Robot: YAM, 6 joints.
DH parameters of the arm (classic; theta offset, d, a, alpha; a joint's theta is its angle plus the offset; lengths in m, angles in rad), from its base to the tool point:
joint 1: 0 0.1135 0.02 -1.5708
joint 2: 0 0 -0.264 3.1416
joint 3: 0.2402 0 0.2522 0
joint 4: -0.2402 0 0.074 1.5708
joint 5: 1.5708 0 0 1.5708
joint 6: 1.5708 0.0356 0 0
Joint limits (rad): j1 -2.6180..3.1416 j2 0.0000..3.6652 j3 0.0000..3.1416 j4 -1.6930..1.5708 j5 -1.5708..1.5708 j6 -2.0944..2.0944
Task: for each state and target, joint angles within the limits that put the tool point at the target. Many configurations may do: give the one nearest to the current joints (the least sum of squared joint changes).
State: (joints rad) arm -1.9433 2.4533 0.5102 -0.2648 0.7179 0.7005
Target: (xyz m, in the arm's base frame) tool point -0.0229 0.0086 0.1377
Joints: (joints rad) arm -1.7324 2.7783 0.0115 -1.2330 0.7393 0.7005
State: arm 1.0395 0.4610 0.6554 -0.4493 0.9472 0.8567
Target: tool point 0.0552 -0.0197 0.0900
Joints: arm 0.2512 0.5594 0.0106 -0.8845 1.1716 0.8567
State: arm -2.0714 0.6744 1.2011 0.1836 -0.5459 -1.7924
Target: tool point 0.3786 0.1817 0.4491
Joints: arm -2.6180 0.1698 2.0175 0.3666 -1.1135 -1.7924
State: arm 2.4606 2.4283 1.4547 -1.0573 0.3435 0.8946
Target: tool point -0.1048 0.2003 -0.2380
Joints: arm 2.1089 3.2713 1.5713 -0.7706 0.3635 0.8946
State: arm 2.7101 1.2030 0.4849 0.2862 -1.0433 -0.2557
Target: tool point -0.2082 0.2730 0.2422
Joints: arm 2.1391 1.5814 0.9036 0.3749 -0.9311 -0.2557
